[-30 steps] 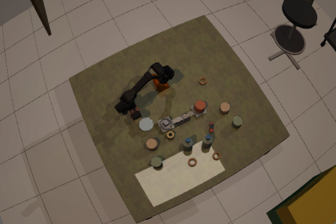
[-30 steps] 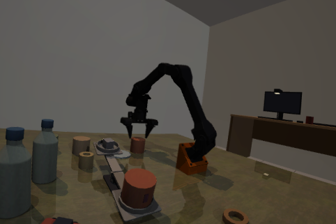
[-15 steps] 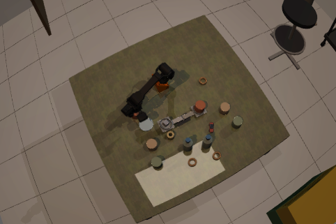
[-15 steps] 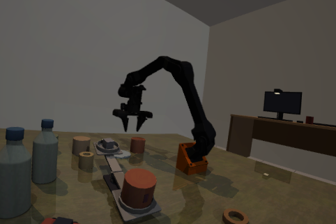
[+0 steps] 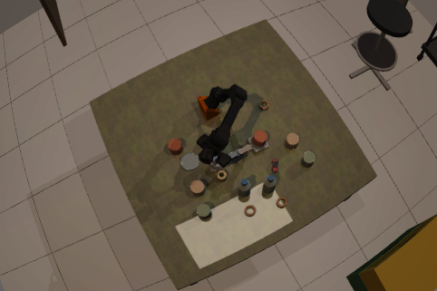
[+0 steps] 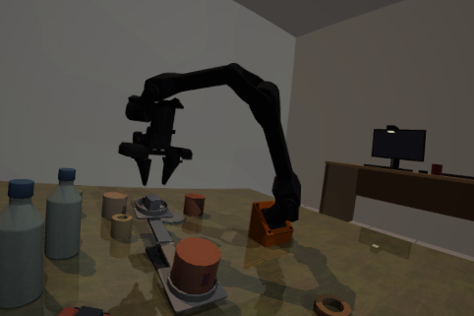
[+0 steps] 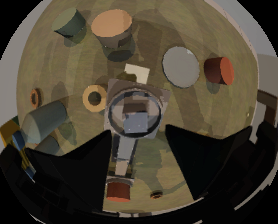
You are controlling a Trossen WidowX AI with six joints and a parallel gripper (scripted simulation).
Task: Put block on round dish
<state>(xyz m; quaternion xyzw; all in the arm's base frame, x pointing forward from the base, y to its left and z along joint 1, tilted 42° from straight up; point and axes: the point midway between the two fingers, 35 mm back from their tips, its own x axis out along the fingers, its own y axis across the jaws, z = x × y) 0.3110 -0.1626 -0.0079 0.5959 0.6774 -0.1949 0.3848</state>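
My gripper tip is 5 cm above the bluish block. The rest, counted from my gripper tip: cup: 19 cm behind, 16 cm to the right, 10 cm below; then small red object: 27 cm to the left, 15 cm ahead, 12 cm below; then round dish: 13 cm below, 11 cm to the right, 9 cm behind.
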